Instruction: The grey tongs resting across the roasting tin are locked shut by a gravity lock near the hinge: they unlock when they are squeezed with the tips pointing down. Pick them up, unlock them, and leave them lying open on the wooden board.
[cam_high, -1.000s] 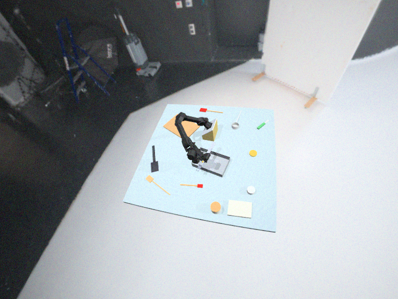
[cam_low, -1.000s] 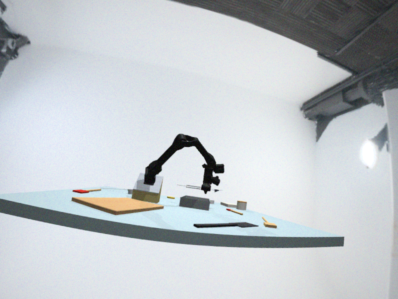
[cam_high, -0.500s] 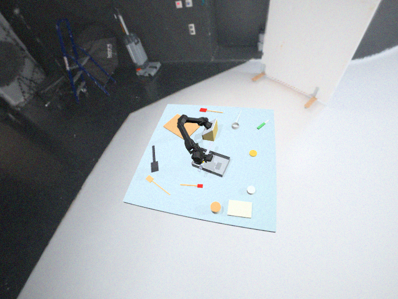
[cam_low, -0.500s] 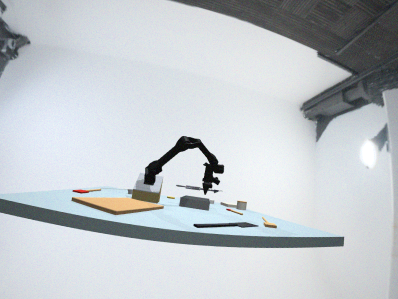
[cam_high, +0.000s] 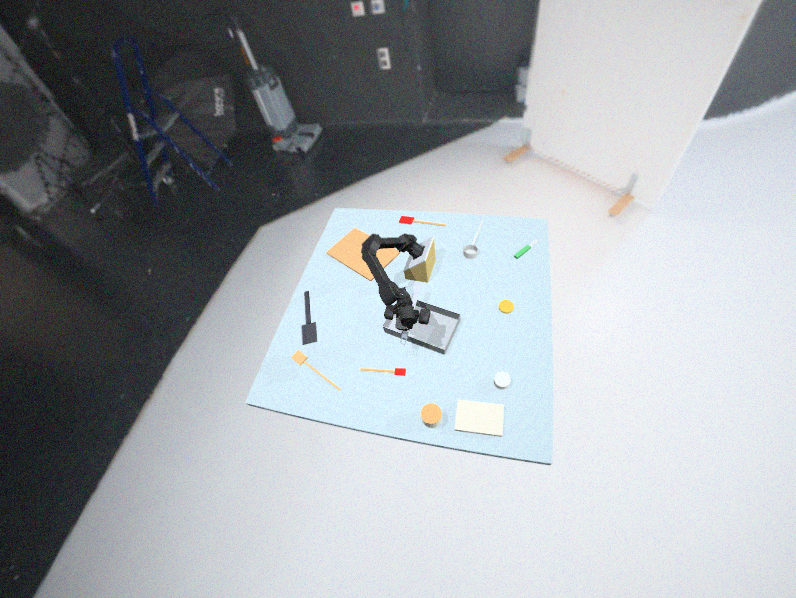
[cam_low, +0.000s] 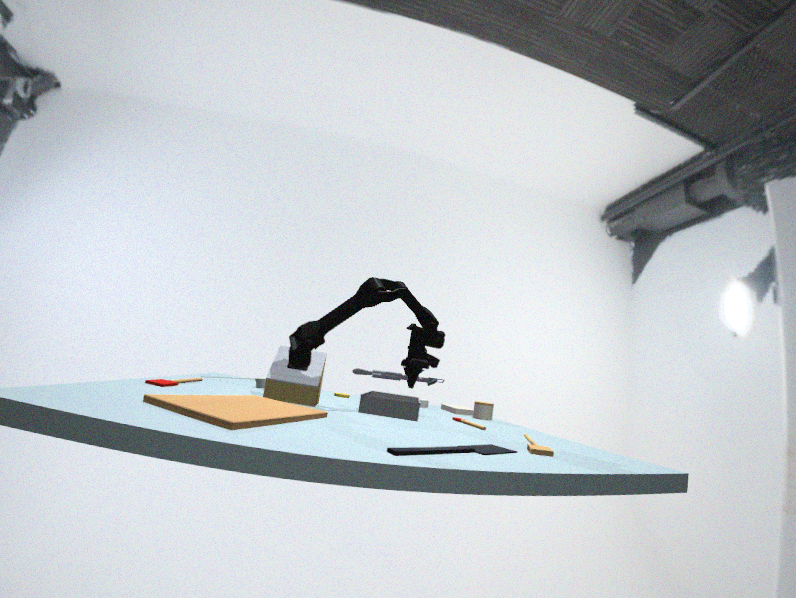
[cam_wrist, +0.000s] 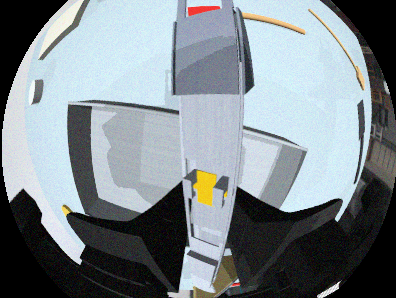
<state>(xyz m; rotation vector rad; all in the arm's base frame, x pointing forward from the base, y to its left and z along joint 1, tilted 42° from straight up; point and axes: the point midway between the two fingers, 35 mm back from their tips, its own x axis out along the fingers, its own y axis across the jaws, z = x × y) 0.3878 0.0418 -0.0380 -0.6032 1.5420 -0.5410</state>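
The yellow lock piece is 20 mm ahead of my gripper tip and 40 mm above it. Round my gripper tip: roasting tin: 50 mm behind, 40 mm to the left, 70 mm below; black spatula: 30 mm ahead, 530 mm to the right, 90 mm below; cream pad: 310 mm ahead, 360 mm to the left, 80 mm below.
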